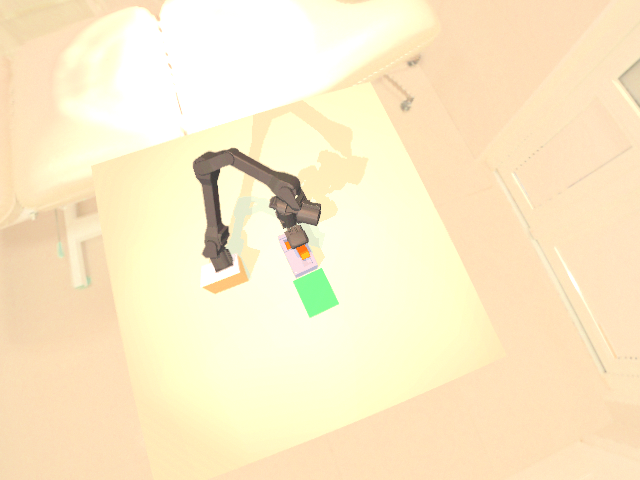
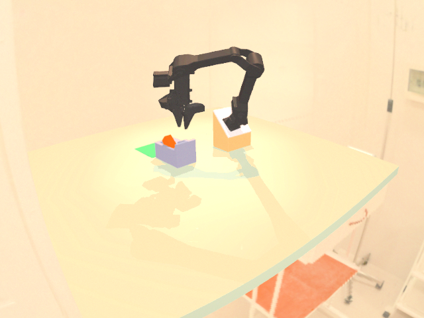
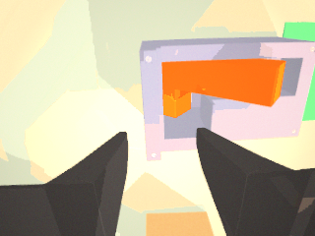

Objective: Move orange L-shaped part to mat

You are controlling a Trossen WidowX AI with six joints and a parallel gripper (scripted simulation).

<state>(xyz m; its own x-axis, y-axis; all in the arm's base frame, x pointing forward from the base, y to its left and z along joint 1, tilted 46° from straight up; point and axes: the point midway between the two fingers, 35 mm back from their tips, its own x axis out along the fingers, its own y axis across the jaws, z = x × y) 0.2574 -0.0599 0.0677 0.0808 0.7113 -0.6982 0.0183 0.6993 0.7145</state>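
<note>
The orange L-shaped part is 4 cm to the right of my gripper tip and 10 cm below it. From my gripper tip the other things lie so: green mat (1 cm behind, 22 cm to the right, 16 cm below).
</note>
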